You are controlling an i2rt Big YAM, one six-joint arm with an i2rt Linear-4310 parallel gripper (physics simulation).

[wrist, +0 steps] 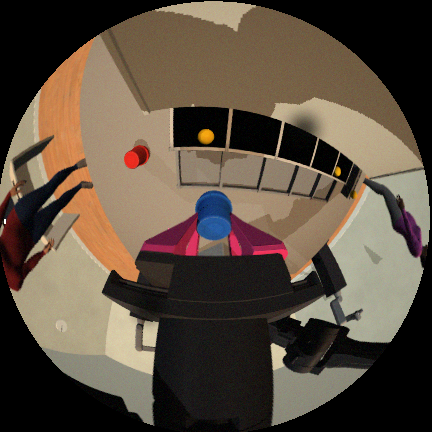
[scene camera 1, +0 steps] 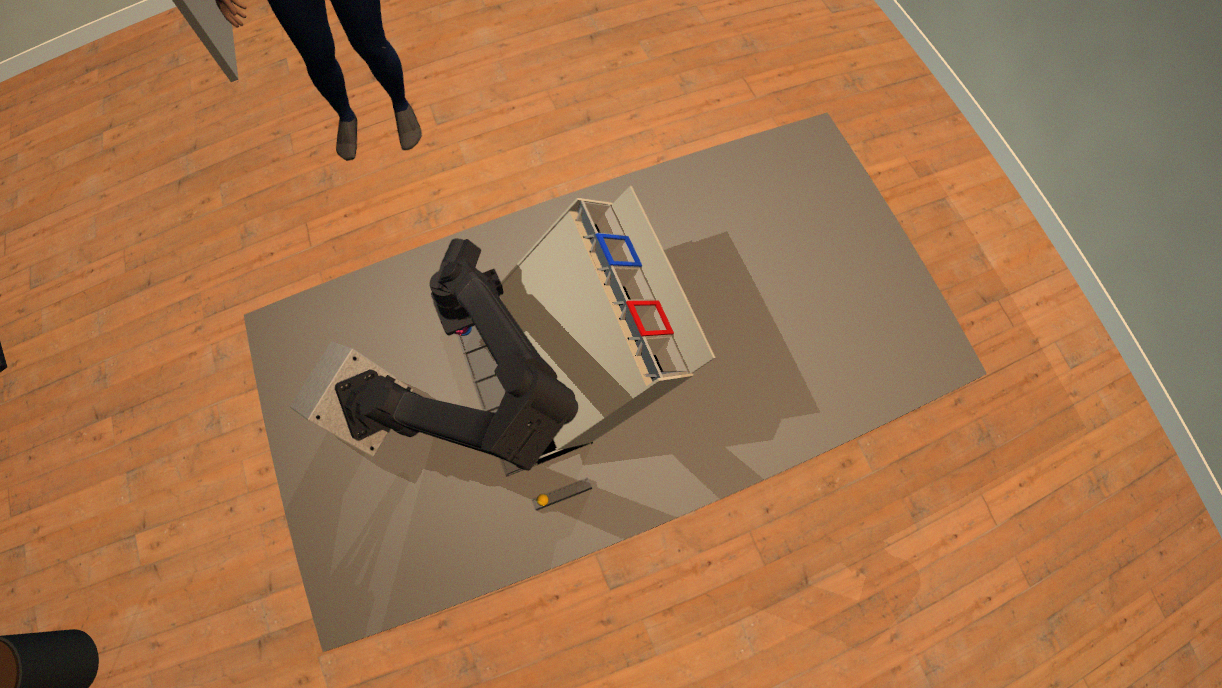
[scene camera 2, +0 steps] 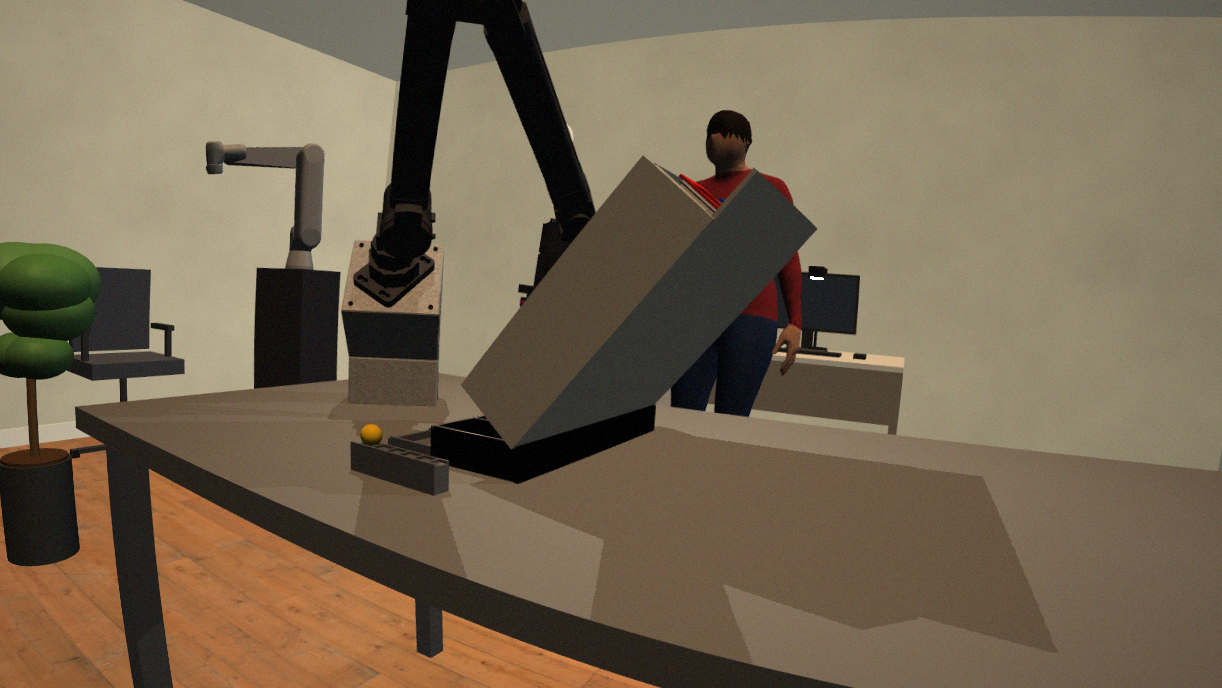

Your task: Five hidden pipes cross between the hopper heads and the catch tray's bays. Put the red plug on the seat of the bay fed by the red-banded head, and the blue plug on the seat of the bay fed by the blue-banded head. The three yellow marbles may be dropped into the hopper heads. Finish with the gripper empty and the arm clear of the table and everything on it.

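Places are measured from the arm's base along level axes (x ahead, y down, z left), in centimetres.
Pixels of known places: gripper, fingertip midpoint: [wrist: 213, 216] [scene camera 1: 459, 327]; arm's base at its link origin: [scene camera 1: 363, 404] [scene camera 2: 394, 275].
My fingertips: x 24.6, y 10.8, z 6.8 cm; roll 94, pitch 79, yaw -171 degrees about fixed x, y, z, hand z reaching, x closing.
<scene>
For each thing: its middle in the pictures, then the offset to it from my fingertips. "spot": a spot on its surface instead.
- blue plug at the middle of its body: [wrist: 213, 214] dx +0.7, dy -0.5, dz -0.1 cm
- catch tray at a spot on its surface: [wrist: 200, 149] spot: dx +5.7, dy +7.5, dz +0.4 cm
- red plug at the middle of its body: [wrist: 136, 156] dx +7.7, dy +10.0, dz +11.7 cm
- yellow marble at the middle of its body: [wrist: 205, 136] dx +7.2, dy +10.1, dz -0.5 cm
- third marble at the middle of its body: [scene camera 2: 371, 435] [scene camera 1: 542, 499] dx -6.7, dy +7.7, dz -40.0 cm
- blue band at a spot on its surface: [scene camera 1: 612, 235] spot: dx +33.2, dy -20.4, dz -10.9 cm
- red band at a spot on its surface: [scene camera 1: 643, 301] spot: dx +29.5, dy -20.4, dz -25.4 cm
- tilted hopper housing at the middle of its body: [scene camera 2: 623, 335] [scene camera 1: 568, 339] dx +16.8, dy -4.1, dz -17.7 cm
My gripper [wrist: 213, 216] [scene camera 1: 462, 330] is shut on the blue plug [wrist: 214, 217], held over the near side of the catch tray [wrist: 200, 149]. The red plug [wrist: 136, 156] stands on the table past the tray's left end in the wrist view; the arm hides it in scene camera 1. One yellow marble [wrist: 206, 136] lies in the black bay at that end, another [wrist: 338, 171] in the bay at the far end. A third marble [scene camera 1: 543, 499] [scene camera 2: 371, 434] sits on a small dark rack [scene camera 1: 568, 493] [scene camera 2: 397, 468]. The blue band [scene camera 1: 612, 235] and red band [scene camera 1: 643, 301] frame two hopper heads.
The tilted hopper housing [scene camera 1: 564, 273] [scene camera 2: 598, 282] rises behind the tray and hides part of the gripper in scene camera 2. Thin dividers [wrist: 261, 174] separate the seats along the tray's near side. The arm's base block [scene camera 1: 329, 410] [scene camera 2: 393, 380] stands at the table's end.
</scene>
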